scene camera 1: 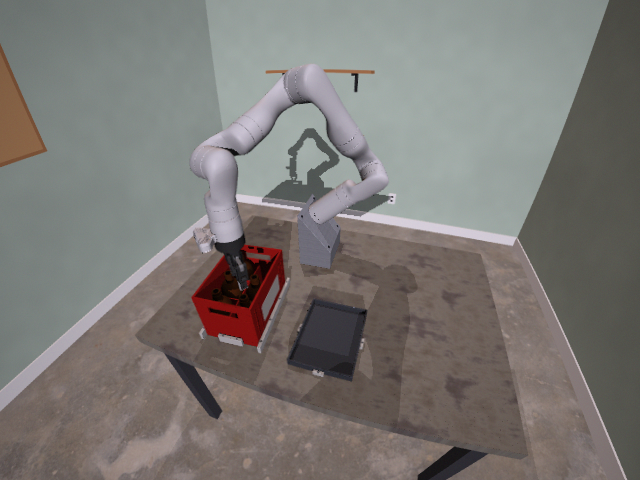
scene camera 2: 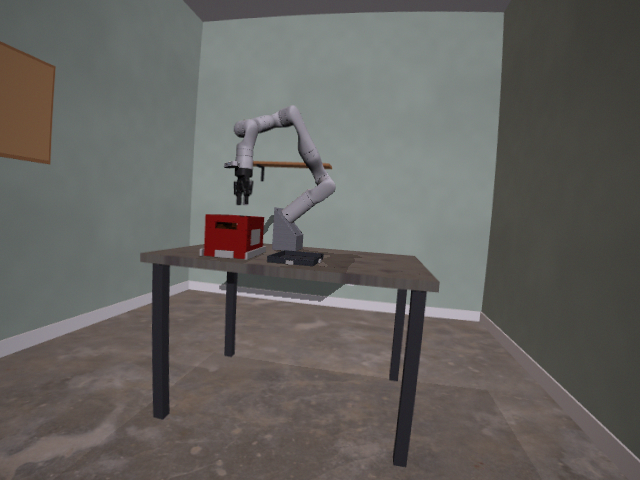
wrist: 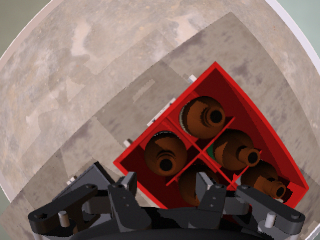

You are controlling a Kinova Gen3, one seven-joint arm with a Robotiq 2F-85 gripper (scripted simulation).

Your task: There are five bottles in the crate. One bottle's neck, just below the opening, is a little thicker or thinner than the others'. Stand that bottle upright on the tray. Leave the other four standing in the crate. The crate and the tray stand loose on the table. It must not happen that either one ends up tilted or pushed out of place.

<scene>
In view: the gripper [scene camera 1: 239, 281], a crate [scene camera 1: 249, 326], a dark tray [scene camera 1: 330, 334], a bottle [wrist: 186, 181] and a bottle [wrist: 232, 149].
The crate shows as well in scene camera 2 [scene camera 2: 249, 235] and in the wrist view [wrist: 241, 113]. The dark tray is seen too in the wrist view [wrist: 92, 176]. The gripper also shows in the wrist view [wrist: 166, 182].
</scene>
